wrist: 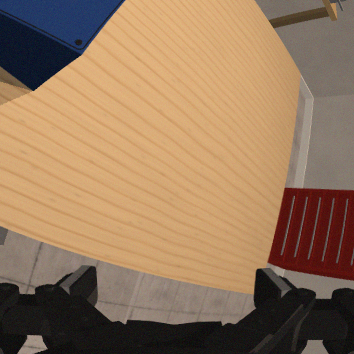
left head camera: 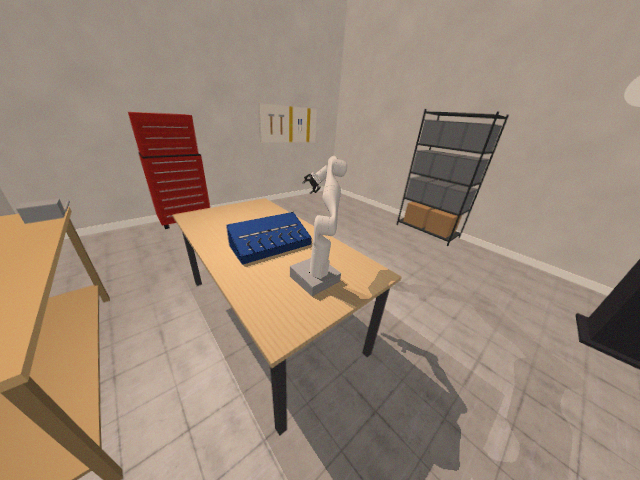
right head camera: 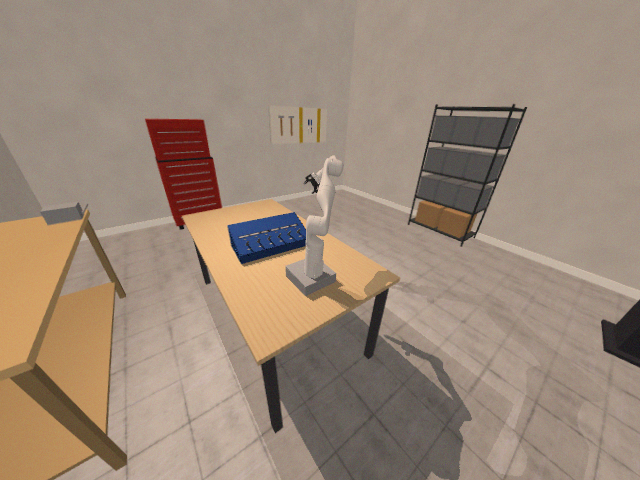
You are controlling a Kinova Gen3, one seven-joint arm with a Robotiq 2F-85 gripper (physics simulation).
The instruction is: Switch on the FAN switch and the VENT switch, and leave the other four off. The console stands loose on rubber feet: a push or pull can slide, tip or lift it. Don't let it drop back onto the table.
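Pixels of known places: gripper, fingertip midpoint: (wrist: 175,286) (left head camera: 306,188) (right head camera: 308,188); arm's base, origin of the base link: (left head camera: 317,272) (right head camera: 312,272).
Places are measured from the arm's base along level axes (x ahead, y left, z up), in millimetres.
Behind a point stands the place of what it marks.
The blue console (left head camera: 266,227) @[x 531, y -41, z 60 mm] (right head camera: 264,227) @[x 539, y -29, z 62 mm] (wrist: 55,22) @[x 535, y -289, z 79 mm] sits on the wooden table (left head camera: 268,320) @[x -41, y 355, z -64 mm] (right head camera: 263,320) @[x -59, y 347, z -64 mm] (wrist: 175,150) @[x 871, y -297, z -65 mm], with a row of several small switches along its sloped front. The labels and switch positions are too small to tell, so I cannot say which is FAN or VENT. In the wrist view a corner of the console shows at the upper left. My gripper (left head camera: 308,184) @[x 612, y -486, z 240 mm] (right head camera: 309,183) @[x 612, y -486, z 240 mm] (wrist: 175,286) @[x 612, y -486, z 240 mm] is open and empty. It hangs high above the table, beyond the console's far right side and apart from it.
The arm's grey base (left head camera: 302,281) @[x 19, y 96, z -22 mm] (right head camera: 297,280) @[x 15, y 94, z -15 mm] stands on the table in front of the console's right end. A red tool cabinet (left head camera: 178,170) (right head camera: 188,173) (wrist: 312,235) stands behind the table. A second wooden bench (left head camera: 23,268) (right head camera: 36,268) is at the left.
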